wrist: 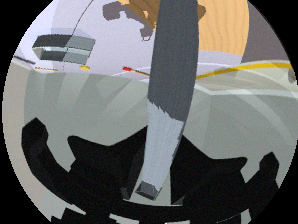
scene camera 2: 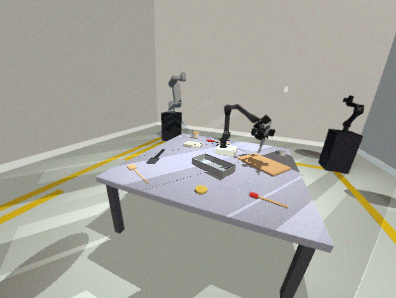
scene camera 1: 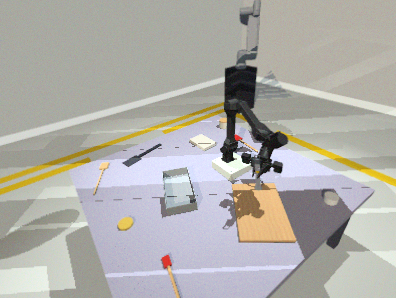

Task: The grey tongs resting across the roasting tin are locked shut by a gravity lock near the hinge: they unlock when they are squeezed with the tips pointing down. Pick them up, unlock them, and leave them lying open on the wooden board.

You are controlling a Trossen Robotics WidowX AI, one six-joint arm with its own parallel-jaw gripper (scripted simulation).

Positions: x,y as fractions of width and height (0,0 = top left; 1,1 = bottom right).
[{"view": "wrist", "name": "my gripper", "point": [0.54,0.58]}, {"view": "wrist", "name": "roasting tin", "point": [0.25,0.22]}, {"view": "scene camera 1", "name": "wooden board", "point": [0.66,0.72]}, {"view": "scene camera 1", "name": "roasting tin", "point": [0.46,0.66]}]
